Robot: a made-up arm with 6 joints.
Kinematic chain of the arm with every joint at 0, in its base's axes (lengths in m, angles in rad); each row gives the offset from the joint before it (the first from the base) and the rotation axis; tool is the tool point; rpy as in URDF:
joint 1: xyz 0 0 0.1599 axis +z
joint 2: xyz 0 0 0 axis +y
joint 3: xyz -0.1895 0 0.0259 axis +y
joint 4: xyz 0.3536 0 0.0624 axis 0.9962 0 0.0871
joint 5: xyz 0 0 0 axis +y
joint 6: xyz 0.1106 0 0.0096 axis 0.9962 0 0.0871
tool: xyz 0 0 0 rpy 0 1.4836 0
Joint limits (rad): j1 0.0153..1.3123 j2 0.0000..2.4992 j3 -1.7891..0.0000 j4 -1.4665..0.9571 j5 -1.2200..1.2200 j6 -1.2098..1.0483
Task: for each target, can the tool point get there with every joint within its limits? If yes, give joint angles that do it. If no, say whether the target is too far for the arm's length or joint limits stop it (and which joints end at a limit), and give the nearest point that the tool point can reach.
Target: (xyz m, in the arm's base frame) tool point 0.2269 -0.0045 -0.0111
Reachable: yes | joints 0.3083 1.3302 -0.2694 -1.0674 0.8514 0.7316
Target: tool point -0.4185 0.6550 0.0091
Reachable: no: too far | nearest point 0.0268 0.5067 0.0291 | short by 0.470 m
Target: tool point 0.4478 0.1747 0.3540
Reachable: yes | joints 0.3707 1.4905 -1.3156 -0.0505 -0.1170 -0.3749
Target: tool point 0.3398 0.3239 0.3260
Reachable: yes | joints 0.8349 1.5126 -1.3978 -0.6702 0.5223 -0.3593
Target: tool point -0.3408 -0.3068 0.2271
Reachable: no: joint limits stop it (at a limit: joint 2, joint 3, joint 5) | nearest point -0.3254 -0.2930 0.5226 | short by 0.296 m
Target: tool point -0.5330 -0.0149 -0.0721
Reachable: no: joint limits stop it (at a limit: joint 2, joint 3) | nearest point -0.1884 -0.0053 -0.0243 | short by 0.348 m
